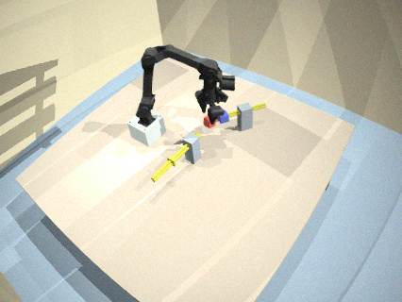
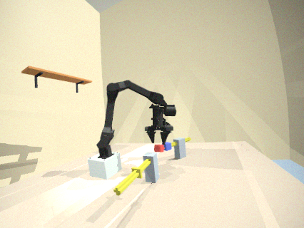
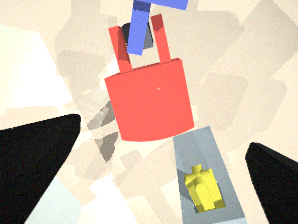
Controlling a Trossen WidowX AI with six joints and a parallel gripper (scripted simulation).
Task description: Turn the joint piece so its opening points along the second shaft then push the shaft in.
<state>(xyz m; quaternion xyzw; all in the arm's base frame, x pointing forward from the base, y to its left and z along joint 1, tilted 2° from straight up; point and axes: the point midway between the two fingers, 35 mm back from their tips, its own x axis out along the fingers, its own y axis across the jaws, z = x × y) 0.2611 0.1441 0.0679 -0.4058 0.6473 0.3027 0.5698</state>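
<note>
My gripper tip is now 2 cm to the right of the red joint piece and 3 cm above it.
</note>
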